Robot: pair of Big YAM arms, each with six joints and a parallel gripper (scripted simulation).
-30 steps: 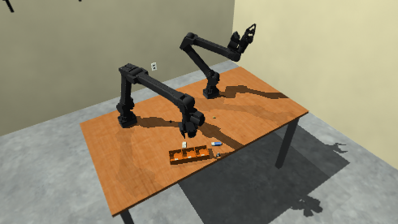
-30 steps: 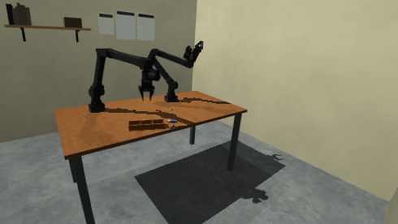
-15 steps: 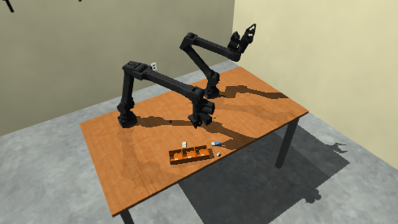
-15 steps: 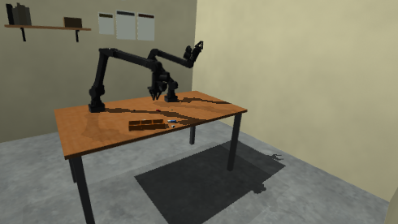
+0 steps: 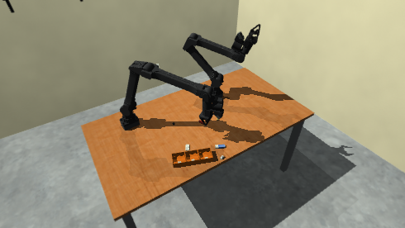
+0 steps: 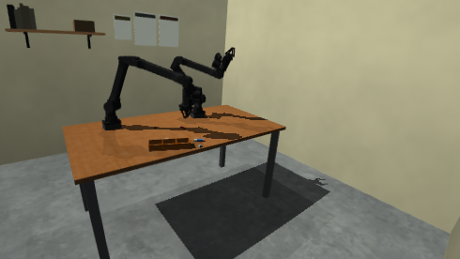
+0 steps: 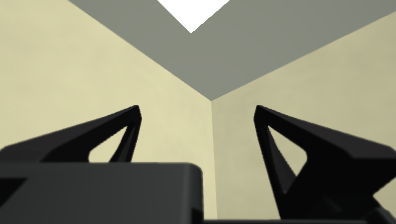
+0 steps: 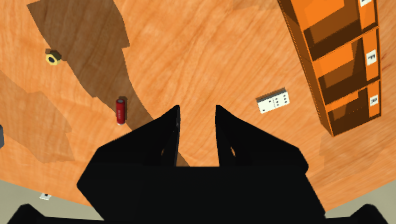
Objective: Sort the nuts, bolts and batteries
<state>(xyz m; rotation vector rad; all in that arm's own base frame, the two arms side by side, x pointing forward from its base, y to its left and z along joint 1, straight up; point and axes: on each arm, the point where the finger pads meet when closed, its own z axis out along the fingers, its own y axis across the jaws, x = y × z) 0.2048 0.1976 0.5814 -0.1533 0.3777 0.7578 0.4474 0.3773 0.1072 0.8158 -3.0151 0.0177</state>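
Now: right hand 170 mm to the right of the brass nut, 140 mm above it and 130 mm past it. Round my right hand: blue battery 140 mm below, 110 mm ahead, 40 mm to the left; then white domino 150 mm to the right, 140 mm below, 10 mm ahead; then red battery 160 mm behind, 140 mm below, 50 mm to the left.
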